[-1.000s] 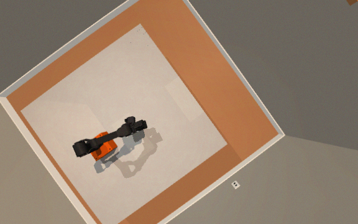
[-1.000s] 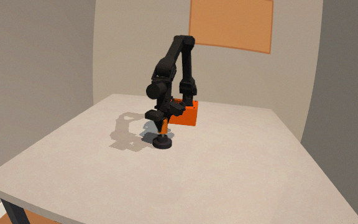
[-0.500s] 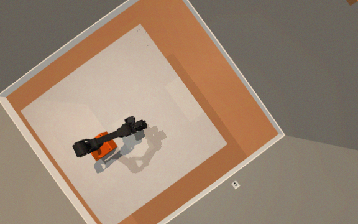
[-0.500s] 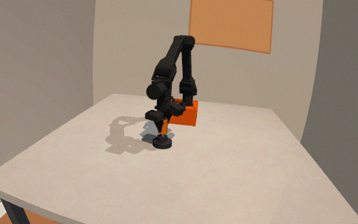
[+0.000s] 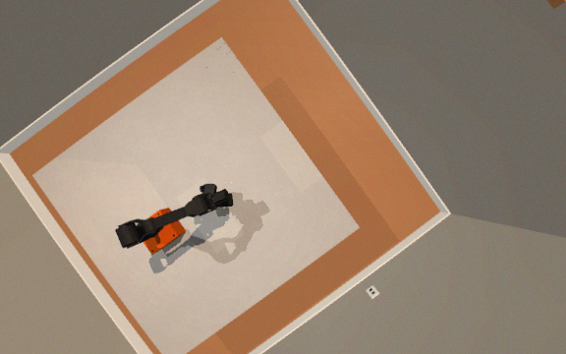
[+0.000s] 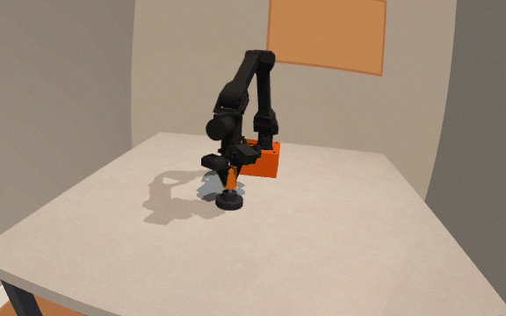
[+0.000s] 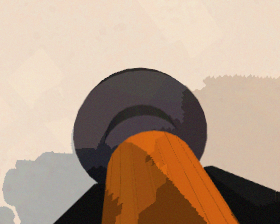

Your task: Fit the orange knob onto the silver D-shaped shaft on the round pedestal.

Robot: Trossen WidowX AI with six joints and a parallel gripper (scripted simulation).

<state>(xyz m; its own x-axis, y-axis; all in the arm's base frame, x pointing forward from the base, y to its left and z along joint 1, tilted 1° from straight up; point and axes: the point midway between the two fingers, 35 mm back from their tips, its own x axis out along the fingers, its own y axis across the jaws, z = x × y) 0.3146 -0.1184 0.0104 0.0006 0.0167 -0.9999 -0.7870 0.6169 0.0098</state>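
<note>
Right now my gripper tip is 30 mm below the orange knob. Also, from my gripper tip: round dark pedestal (40 mm below).
</note>
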